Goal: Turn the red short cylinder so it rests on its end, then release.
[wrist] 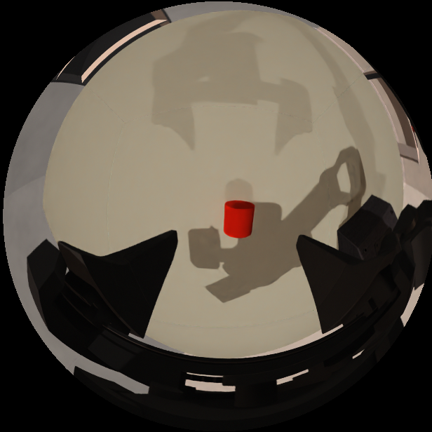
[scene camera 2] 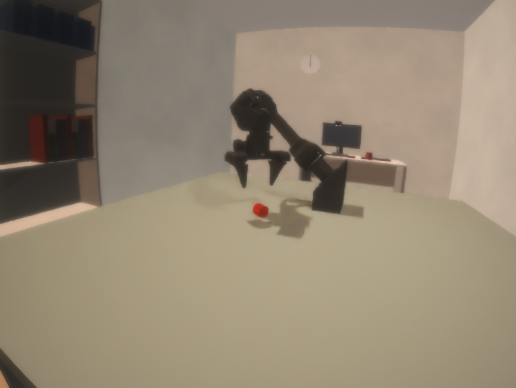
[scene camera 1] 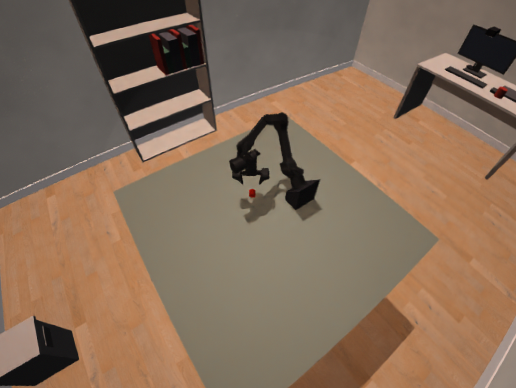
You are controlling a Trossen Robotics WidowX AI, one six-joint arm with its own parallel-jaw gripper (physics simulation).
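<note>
The red short cylinder [scene camera 1: 252,193] [scene camera 2: 260,210] [wrist: 239,220] lies on its side on the grey-green mat [scene camera 1: 280,290] [scene camera 2: 240,300] [wrist: 135,175]. In the scene camera 2 view one round end faces to the right and toward that camera. In the wrist view its curved side faces the camera, with a darker end at its upper edge. My gripper [scene camera 1: 251,182] [scene camera 2: 258,185] [wrist: 240,239] is open and empty, with its fingers pointing down. It hangs above the cylinder, apart from it. In the wrist view the cylinder shows between the two fingertips, slightly above them.
The arm's base [scene camera 1: 302,194] [scene camera 2: 330,192] stands on the mat to the right of the cylinder. A bookshelf [scene camera 1: 167,104] stands beyond the mat, and a desk [scene camera 1: 437,65] [scene camera 2: 400,172] with a monitor [scene camera 1: 487,48] [scene camera 2: 341,135] stands farther off. Arm shadows fall around the cylinder.
</note>
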